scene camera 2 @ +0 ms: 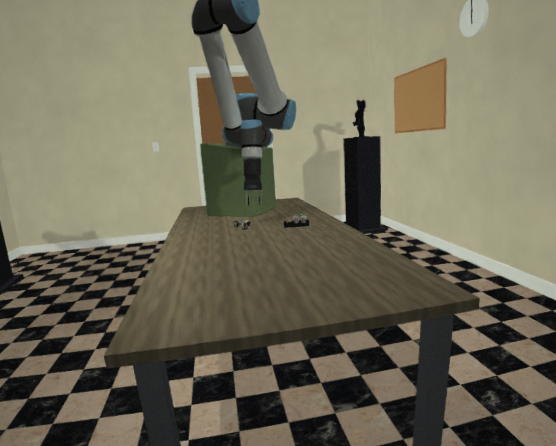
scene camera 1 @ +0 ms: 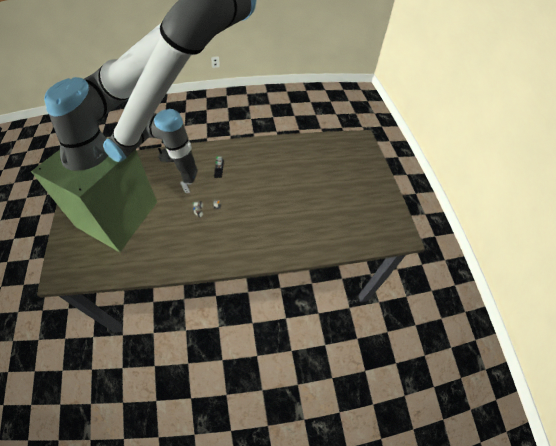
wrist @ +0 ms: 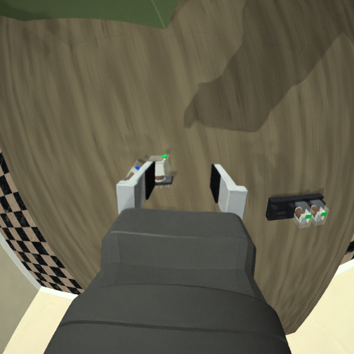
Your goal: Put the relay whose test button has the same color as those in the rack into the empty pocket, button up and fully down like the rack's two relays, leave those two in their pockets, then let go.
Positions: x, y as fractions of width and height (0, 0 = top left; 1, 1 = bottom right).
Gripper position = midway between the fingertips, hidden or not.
In view: the gripper (wrist: 0.52, 0.49) and a black rack (wrist: 0.80, 0.59).
